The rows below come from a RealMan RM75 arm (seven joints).
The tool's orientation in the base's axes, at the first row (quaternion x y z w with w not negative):
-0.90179, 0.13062, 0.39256, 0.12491
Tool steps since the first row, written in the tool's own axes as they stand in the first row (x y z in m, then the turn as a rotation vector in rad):
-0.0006, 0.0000, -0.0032, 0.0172, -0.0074, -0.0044
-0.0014, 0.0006, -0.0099, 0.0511, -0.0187, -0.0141
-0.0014, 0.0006, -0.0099, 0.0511, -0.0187, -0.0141
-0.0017, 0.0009, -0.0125, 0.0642, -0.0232, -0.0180
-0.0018, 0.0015, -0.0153, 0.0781, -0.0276, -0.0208
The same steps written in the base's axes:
0.0018, -0.0010, 0.0026, 0.0168, 0.0031, -0.0089
0.0056, -0.0036, 0.0075, 0.0494, 0.0058, -0.0262
0.0056, -0.0036, 0.0075, 0.0494, 0.0058, -0.0262
0.0070, -0.0047, 0.0094, 0.0621, 0.0070, -0.0328
0.0086, -0.0062, 0.0113, 0.0746, 0.0082, -0.0407

